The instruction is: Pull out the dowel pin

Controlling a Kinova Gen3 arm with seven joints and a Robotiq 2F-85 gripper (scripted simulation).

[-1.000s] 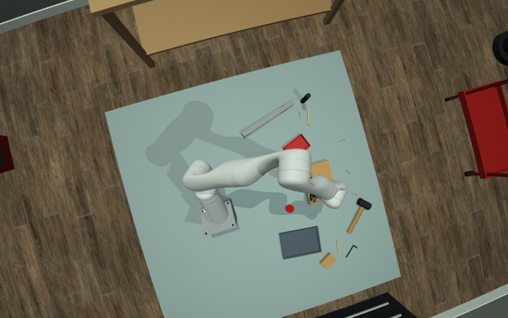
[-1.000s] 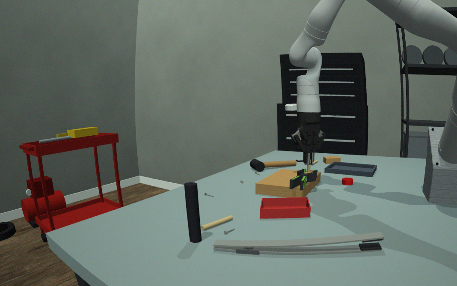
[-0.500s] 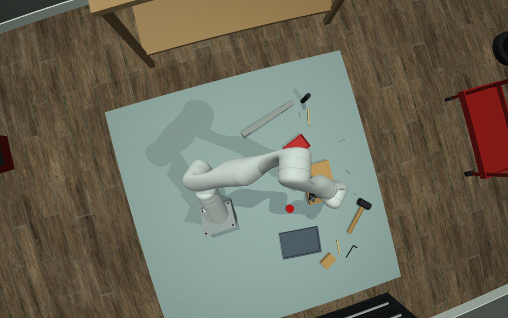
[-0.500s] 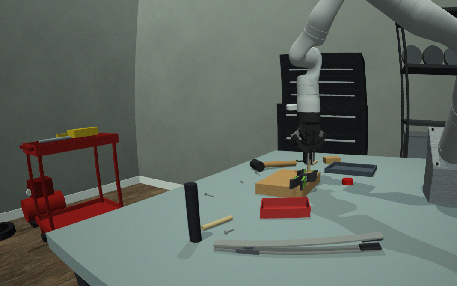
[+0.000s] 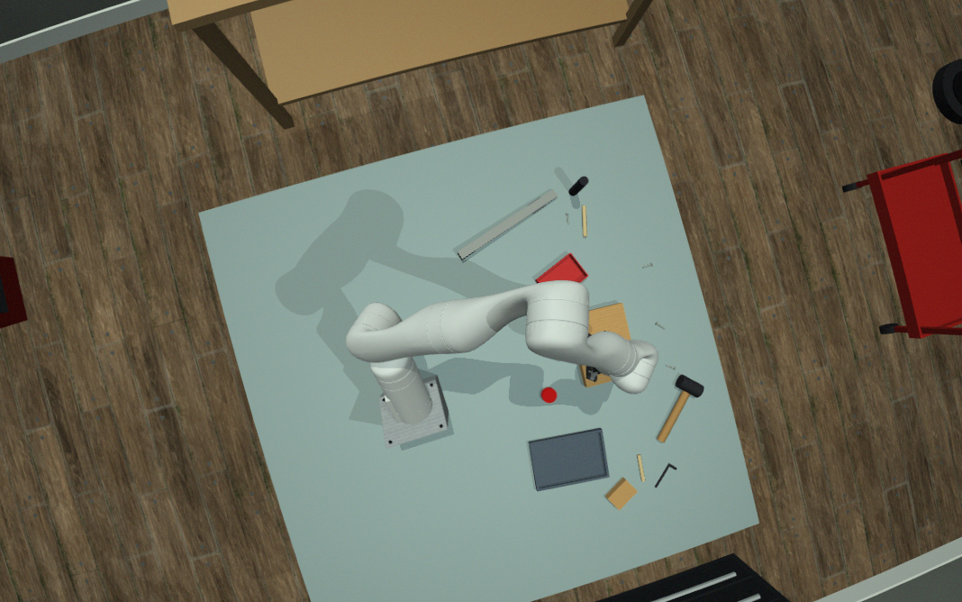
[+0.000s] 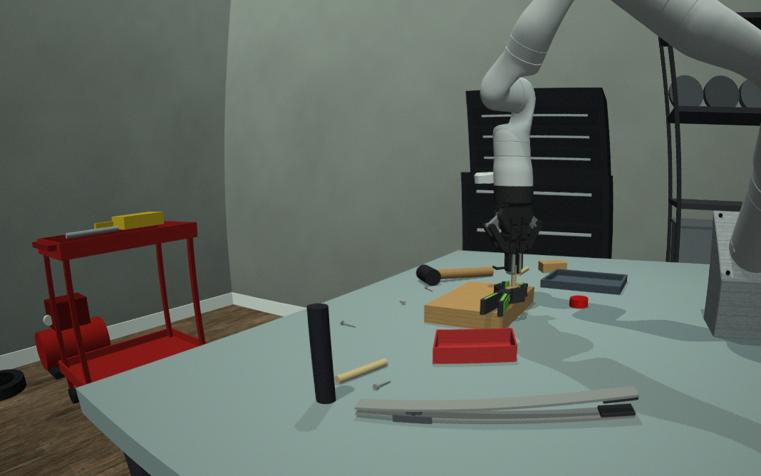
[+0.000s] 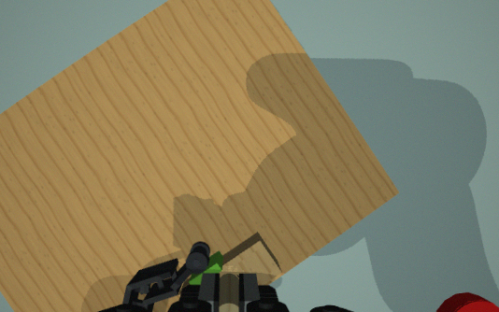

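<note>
Now: hand 2 cm above the dowel pin. Also, from my hand: red puck 12 cm behind, 9 cm to the right, 9 cm below; small wooden block 5 cm below; wooden bench board 5 cm ahead, 7 cm below.
</note>
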